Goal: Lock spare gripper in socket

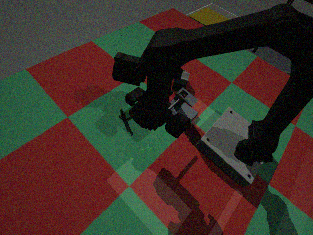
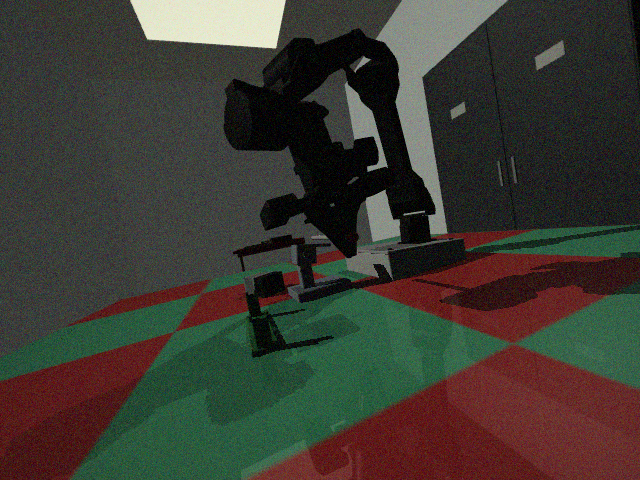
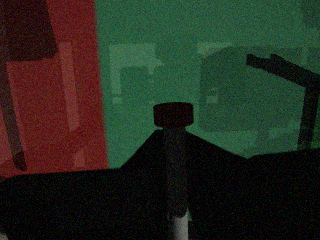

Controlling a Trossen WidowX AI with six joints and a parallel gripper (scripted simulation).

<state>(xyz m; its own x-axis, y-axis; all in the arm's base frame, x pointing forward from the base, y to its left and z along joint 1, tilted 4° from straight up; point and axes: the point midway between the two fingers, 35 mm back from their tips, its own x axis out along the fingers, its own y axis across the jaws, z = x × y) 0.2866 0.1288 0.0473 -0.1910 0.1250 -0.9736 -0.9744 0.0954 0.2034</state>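
Right now my gripper tip is 130 mm short of the narrow green rack, 70 mm to the left of it and 60 mm above it. Round my gripper tip: socket (10 mm behind, 170 mm to the right, 30 mm below); then spare gripper (70 mm ahead, 310 mm to the right, 60 mm below).
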